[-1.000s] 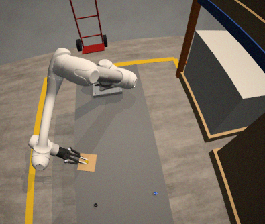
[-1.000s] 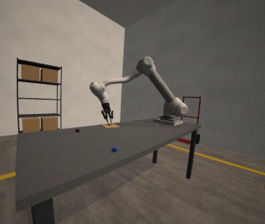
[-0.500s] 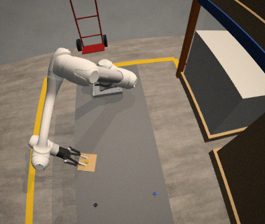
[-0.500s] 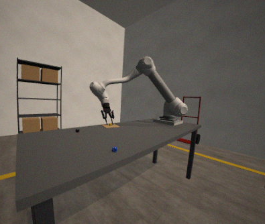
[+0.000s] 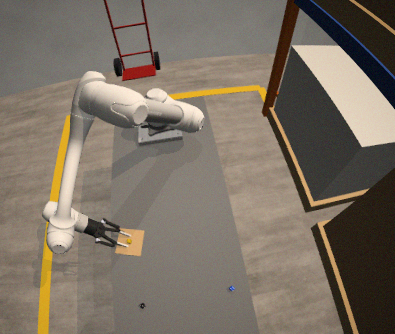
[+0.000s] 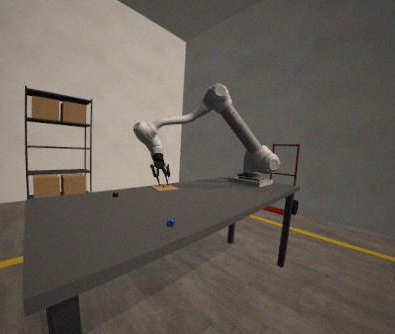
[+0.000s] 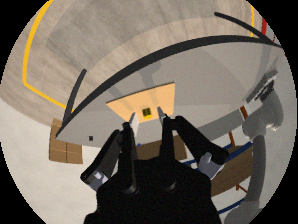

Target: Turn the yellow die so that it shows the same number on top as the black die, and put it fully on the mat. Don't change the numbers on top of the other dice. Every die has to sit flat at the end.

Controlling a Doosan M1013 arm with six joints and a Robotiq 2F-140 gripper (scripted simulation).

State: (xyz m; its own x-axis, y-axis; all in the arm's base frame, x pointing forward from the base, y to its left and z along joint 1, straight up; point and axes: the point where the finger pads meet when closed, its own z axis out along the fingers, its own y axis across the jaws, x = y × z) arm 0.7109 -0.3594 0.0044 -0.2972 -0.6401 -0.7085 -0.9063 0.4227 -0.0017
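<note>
The yellow die lies 10 mm ahead of my hand, 20 mm to the left of it and 30 mm below it. Also, from my hand: blue die 390 mm ahead, 450 mm to the left, 30 mm below; tan mat 10 mm ahead, 20 mm to the left, 40 mm below; black die 350 mm ahead, 20 mm to the left, 30 mm below.
</note>
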